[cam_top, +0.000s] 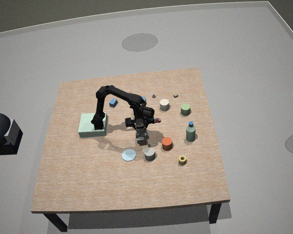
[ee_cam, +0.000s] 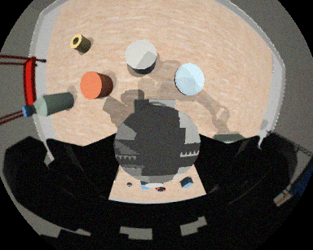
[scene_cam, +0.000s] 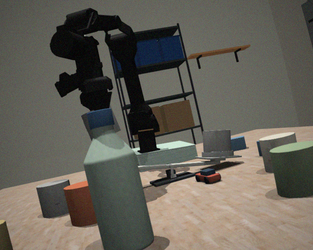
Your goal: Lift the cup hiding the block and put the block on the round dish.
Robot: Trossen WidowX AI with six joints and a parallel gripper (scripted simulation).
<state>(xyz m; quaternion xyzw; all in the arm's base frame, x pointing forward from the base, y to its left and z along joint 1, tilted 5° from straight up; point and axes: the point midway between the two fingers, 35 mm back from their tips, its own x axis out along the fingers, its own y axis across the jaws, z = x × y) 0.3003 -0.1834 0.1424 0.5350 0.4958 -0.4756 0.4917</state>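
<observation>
My gripper tip is now 15 cm above the round dish, 12 cm past it and 9 cm to the left of it. The rest, counted from my gripper tip: balance beam: 14 cm to the left, 12 cm below; then balance: 14 cm to the left, 13 cm below; then orange cylinder: 14 cm ahead, 12 cm below, 8 cm to the right.
</observation>
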